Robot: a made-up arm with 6 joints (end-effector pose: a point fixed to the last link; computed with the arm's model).
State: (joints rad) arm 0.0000 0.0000 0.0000 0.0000 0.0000 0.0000
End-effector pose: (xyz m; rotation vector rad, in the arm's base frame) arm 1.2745 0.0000 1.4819 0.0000 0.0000 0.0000
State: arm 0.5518 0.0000 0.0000 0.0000 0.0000 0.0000
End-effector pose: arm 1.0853 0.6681 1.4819 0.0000 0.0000 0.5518
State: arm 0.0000 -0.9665 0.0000 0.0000 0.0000 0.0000
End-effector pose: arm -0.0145 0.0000 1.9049 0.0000 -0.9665 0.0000
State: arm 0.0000 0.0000 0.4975 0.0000 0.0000 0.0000
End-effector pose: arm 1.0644 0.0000 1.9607 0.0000 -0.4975 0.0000
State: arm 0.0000 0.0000 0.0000 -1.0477 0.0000 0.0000
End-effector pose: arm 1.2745 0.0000 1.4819 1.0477 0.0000 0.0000
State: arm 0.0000 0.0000 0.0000 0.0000 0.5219 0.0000
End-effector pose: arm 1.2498 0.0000 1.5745 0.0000 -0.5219 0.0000
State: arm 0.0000 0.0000 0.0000 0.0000 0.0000 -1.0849
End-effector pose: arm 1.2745 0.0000 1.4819 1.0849 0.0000 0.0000
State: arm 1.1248 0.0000 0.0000 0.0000 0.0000 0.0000
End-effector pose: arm 0.5498 1.1498 1.4819 0.0000 0.0000 1.1248
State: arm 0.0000 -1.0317 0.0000 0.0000 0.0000 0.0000
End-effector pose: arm -0.1078 0.0000 1.8862 0.0000 -1.0317 0.0000
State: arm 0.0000 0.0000 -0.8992 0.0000 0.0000 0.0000
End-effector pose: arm 1.0151 0.0000 0.5960 0.0000 0.8992 0.0000
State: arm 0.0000 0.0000 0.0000 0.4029 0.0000 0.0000
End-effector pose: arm 1.2745 0.0000 1.4819 -0.4029 0.0000 0.0000
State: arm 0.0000 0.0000 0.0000 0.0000 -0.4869 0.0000
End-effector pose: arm 1.2529 0.0000 1.3950 0.0000 0.4869 0.0000
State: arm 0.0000 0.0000 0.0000 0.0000 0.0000 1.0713
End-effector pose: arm 1.2745 0.0000 1.4819 -1.0713 0.0000 0.0000
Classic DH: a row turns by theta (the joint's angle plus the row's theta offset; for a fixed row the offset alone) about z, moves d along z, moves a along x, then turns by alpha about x. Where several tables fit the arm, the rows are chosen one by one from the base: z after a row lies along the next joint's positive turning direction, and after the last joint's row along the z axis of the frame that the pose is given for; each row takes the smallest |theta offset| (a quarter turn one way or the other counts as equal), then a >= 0, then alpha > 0; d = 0 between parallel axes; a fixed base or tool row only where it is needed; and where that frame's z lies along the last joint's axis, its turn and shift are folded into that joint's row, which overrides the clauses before.
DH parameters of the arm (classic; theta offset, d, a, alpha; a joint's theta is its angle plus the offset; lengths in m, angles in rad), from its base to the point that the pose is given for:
joint 1: 0 0.4652 0.2269 -1.5708
joint 2: -1.5708 0 0.8425 3.1416
joint 3: 0 0 0.1742 -1.5708
joint 4: 0 -0.8618 0 1.5708
joint 5: 0 0 0 -1.5708
joint 6: 1.5708 -0.1858 0 1.5708
tool (fixed): -1.5708 0 0 0

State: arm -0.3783 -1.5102 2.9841 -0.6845 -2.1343 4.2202
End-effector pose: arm -0.6396 0.3611 -0.2396 0.0982 -1.1940 1.4334
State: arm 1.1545 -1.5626 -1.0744 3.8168 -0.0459 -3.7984
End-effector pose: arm 0.0860 0.2076 1.1231 0.2808 -0.4797 1.1499
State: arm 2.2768 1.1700 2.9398 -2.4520 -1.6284 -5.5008
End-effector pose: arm -0.4293 0.3217 1.5655 -0.5483 0.8500 -1.3536
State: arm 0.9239 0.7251 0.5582 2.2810 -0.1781 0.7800
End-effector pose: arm 1.1339 1.4598 1.1152 -2.8608 -1.1883 0.1102
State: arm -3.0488 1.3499 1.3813 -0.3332 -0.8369 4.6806
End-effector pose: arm -2.0204 -0.2333 0.7246 -0.9865 2.0655 1.4870
